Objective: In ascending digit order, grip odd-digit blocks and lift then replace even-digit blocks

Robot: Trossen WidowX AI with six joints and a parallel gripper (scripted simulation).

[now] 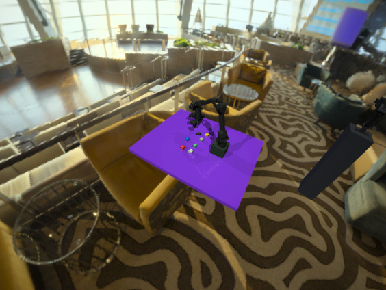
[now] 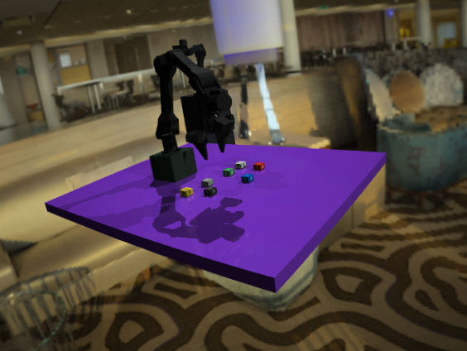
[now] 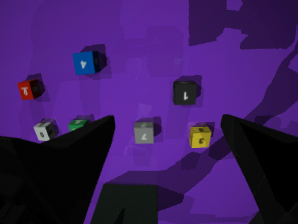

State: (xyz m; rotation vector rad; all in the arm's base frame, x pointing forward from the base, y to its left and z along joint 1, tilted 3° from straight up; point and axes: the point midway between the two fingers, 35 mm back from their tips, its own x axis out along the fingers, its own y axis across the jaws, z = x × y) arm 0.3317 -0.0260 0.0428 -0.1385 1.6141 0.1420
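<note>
The white block lies 13 cm behind my gripper tip, 21 cm to the left of it and 11 cm below it. Also, from my gripper tip: black block: 1 cm behind, 4 cm to the right, 11 cm below; then blue block: 2 cm ahead, 12 cm to the left, 11 cm below; then grey block: 9 cm behind, 1 cm to the left, 11 cm below.
</note>
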